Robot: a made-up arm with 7 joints. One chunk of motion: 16 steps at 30 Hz.
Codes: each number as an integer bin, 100 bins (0 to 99) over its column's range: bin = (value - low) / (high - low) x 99, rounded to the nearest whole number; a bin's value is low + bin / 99 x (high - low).
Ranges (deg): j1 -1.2..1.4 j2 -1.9..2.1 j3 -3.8..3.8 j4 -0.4..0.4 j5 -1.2..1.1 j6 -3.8..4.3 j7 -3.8..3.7
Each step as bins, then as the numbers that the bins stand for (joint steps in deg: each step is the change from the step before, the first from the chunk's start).
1 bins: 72 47 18 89 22 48 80
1 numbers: 0.691 -0.001 -2.418 0.319 -0.689 0.127 2.261
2 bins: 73 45 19 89 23 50 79
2 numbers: 0.717 -0.082 -2.341 0.319 -0.666 0.291 2.185
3 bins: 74 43 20 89 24 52 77
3 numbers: 0.743 -0.163 -2.265 0.319 -0.642 0.455 2.033
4 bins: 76 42 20 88 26 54 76
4 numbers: 0.796 -0.203 -2.265 0.311 -0.596 0.618 1.958
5 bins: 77 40 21 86 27 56 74
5 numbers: 0.822 -0.284 -2.188 0.295 -0.573 0.782 1.806
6 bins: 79 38 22 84 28 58 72
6 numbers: 0.875 -0.365 -2.111 0.279 -0.549 0.945 1.655
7 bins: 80 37 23 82 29 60 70
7 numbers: 0.901 -0.405 -2.034 0.263 -0.526 1.109 1.503
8 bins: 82 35 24 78 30 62 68
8 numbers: 0.954 -0.486 -1.958 0.230 -0.503 1.273 1.352
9 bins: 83 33 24 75 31 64 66
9 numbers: 0.980 -0.567 -1.958 0.206 -0.480 1.436 1.200
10 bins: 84 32 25 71 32 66 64
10 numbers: 1.006 -0.607 -1.881 0.174 -0.457 1.600 1.048
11 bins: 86 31 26 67 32 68 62
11 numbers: 1.059 -0.647 -1.804 0.141 -0.457 1.764 0.897
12 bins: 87 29 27 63 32 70 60
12 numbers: 1.085 -0.728 -1.727 0.109 -0.457 1.927 0.745
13 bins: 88 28 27 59 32 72 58
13 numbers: 1.111 -0.769 -1.727 0.077 -0.457 2.091 0.594
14 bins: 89 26 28 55 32 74 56
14 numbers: 1.137 -0.849 -1.651 0.044 -0.457 2.255 0.442
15 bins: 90 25 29 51 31 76 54
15 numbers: 1.164 -0.890 -1.574 0.012 -0.480 2.418 0.291
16 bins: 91 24 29 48 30 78 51
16 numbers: 1.190 -0.930 -1.574 -0.012 -0.503 2.582 0.064
